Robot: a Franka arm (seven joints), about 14 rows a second.
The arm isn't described. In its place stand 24 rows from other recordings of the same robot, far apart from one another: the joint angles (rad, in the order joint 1, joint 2, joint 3, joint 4, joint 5, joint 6, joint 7), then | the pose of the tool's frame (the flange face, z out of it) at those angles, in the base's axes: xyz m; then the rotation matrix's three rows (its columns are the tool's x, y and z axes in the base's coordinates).
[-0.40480, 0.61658, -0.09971, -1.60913, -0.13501, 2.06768, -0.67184] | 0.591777, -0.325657, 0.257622; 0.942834, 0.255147, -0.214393; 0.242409, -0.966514, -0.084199; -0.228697, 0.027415, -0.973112
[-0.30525, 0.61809, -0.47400, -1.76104, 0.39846, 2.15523, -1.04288] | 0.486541, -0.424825, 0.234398; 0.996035, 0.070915, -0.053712; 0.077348, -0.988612, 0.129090; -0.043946, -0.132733, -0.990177
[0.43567, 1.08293, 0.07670, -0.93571, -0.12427, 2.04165, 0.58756] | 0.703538, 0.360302, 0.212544; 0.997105, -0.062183, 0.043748; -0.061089, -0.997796, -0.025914; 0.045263, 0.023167, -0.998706
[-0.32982, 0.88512, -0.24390, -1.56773, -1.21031, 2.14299, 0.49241] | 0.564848, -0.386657, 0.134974; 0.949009, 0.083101, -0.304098; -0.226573, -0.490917, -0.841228; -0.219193, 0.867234, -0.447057
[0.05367, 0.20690, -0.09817, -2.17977, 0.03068, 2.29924, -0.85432] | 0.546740, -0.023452, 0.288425; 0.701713, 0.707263, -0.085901; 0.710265, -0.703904, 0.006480; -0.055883, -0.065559, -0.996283
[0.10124, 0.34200, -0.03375, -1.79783, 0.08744, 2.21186, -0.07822] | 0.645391, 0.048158, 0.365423; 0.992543, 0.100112, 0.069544; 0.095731, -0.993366, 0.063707; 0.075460, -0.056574, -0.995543
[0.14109, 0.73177, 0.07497, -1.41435, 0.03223, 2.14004, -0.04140] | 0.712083, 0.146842, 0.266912; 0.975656, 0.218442, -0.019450; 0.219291, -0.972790, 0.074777; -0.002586, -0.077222, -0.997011
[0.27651, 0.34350, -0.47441, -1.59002, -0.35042, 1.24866, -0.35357] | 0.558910, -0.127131, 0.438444; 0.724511, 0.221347, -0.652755; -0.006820, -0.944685, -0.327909; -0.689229, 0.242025, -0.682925
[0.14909, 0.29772, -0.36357, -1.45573, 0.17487, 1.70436, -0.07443] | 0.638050, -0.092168, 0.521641; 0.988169, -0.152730, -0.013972; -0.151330, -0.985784, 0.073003; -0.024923, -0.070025, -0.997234
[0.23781, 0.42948, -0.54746, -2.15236, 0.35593, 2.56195, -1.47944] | 0.544458, -0.178719, 0.231044; 0.603378, 0.795513, 0.055617; 0.797455, -0.601899, -0.042224; -0.000114, 0.069829, -0.997559
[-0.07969, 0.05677, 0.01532, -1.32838, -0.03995, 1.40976, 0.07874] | 0.551583, -0.040672, 0.691063; 0.988462, -0.149874, 0.021937; -0.148920, -0.988038, -0.040049; 0.027677, 0.036320, -0.998957
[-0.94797, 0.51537, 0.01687, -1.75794, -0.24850, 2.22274, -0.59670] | 0.385207, -0.532302, 0.271551; 0.970551, -0.169463, -0.171213; -0.185696, -0.979043, -0.083617; -0.153455, 0.112948, -0.981679
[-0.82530, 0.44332, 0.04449, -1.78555, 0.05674, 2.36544, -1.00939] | 0.471809, -0.470201, 0.319749; 0.974135, 0.178564, 0.138479; 0.187657, -0.980663, -0.055547; 0.125883, 0.080097, -0.988806
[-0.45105, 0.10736, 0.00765, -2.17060, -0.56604, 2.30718, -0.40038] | 0.496254, -0.247711, 0.349582; 0.935744, 0.344403, -0.075953; 0.287128, -0.869001, -0.402983; -0.204792, 0.355281, -0.912050
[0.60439, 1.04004, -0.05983, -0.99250, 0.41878, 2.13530, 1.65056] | 0.660928, 0.442143, 0.230381; 0.278228, -0.959401, -0.046244; -0.905139, -0.277995, 0.321625; -0.321423, -0.047628, -0.945737
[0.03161, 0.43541, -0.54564, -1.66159, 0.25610, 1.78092, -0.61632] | 0.576765, -0.260463, 0.366867; 0.979889, 0.016003, -0.198901; 0.045027, -0.988804, 0.142268; -0.194397, -0.148363, -0.969638
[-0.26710, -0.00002, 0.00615, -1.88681, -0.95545, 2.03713, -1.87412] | 0.551956, -0.194732, 0.537978; -0.388421, 0.918827, 0.069900; 0.560411, 0.295758, -0.773607; -0.731484, -0.261312, -0.629799
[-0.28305, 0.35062, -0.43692, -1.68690, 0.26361, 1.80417, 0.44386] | 0.500692, -0.377871, 0.395803; 0.315367, -0.946298, -0.071161; -0.923463, -0.323296, 0.206629; -0.218539, 0.000550, -0.975828
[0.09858, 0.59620, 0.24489, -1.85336, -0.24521, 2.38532, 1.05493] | 0.603735, 0.204749, 0.202707; 0.843498, -0.536603, -0.023834; -0.537130, -0.842560, -0.039790; 0.001270, 0.046365, -0.998924
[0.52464, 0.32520, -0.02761, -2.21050, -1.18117, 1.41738, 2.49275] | 0.464664, 0.126603, 0.254618; 0.094685, -0.991433, 0.089975; -0.071580, -0.096927, -0.992714; 0.992931, 0.087555, -0.080144
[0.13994, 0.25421, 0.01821, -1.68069, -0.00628, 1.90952, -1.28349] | 0.625090, 0.098321, 0.449267; 0.127072, 0.991583, -0.024805; 0.991858, -0.127240, -0.005303; -0.008415, -0.023930, -0.999678
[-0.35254, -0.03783, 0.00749, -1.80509, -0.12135, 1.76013, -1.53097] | 0.514513, -0.196256, 0.550866; 0.351029, 0.935249, -0.045693; 0.928740, -0.353971, -0.110211; -0.119249, -0.003750, -0.992857
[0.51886, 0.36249, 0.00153, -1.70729, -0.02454, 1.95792, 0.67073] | 0.557311, 0.317424, 0.371757; 0.987032, -0.135723, -0.085712; -0.142206, -0.987016, -0.074674; -0.074464, 0.085895, -0.993518
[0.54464, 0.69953, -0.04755, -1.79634, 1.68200, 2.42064, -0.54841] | 0.566018, 0.314207, 0.154648; 0.948788, -0.285399, 0.135456; -0.272884, -0.524361, 0.806585; -0.159170, -0.802242, -0.575388
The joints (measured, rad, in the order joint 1, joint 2, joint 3, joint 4, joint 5, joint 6, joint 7), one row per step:
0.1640 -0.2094 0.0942 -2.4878 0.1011 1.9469 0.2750
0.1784 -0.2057 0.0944 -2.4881 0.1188 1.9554 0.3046
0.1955 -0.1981 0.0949 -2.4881 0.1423 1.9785 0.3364
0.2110 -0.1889 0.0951 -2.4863 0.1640 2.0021 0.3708
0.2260 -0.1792 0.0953 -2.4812 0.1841 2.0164 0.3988
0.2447 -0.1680 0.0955 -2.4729 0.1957 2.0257 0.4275
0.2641 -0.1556 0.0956 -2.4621 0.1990 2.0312 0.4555
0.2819 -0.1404 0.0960 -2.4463 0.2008 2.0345 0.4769
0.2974 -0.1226 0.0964 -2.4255 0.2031 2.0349 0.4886
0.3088 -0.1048 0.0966 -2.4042 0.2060 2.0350 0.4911
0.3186 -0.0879 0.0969 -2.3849 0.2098 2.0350 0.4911
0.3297 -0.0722 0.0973 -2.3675 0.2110 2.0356 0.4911
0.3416 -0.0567 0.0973 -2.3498 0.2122 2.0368 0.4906
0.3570 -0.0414 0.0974 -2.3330 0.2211 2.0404 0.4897
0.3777 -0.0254 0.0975 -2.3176 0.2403 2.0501 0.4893
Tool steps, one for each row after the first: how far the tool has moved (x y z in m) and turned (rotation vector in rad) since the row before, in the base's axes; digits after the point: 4 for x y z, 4 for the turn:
-0.0009 0.0071 -0.0011 0.0041 -0.0012 -0.0254
0.0006 0.0089 -0.0019 0.0097 -0.0101 -0.0297
0.0013 0.0082 -0.0018 0.0080 -0.0102 -0.0335
0.0011 0.0080 -0.0011 0.0079 -0.0036 -0.0263
0.0008 0.0092 -0.0008 0.0014 -0.0016 -0.0172
0.0009 0.0093 -0.0007 -0.0044 -0.0009 -0.0099
0.0021 0.0094 -0.0001 -0.0029 -0.0015 -0.0036
0.0034 0.0091 0.0006 0.0009 -0.0013 0.0034
0.0041 0.0076 0.0007 0.0042 -0.0018 0.0075
0.0037 0.0069 0.0002 0.0051 -0.0005 0.0078
0.0029 0.0072 -0.0001 0.0031 -0.0012 0.0107
0.0028 0.0075 0.0000 0.0036 -0.0022 0.0115
0.0018 0.0094 -0.0001 0.0094 -0.0014 0.0100
0.0006 0.0122 -0.0006 0.0171 -0.0015 0.0069

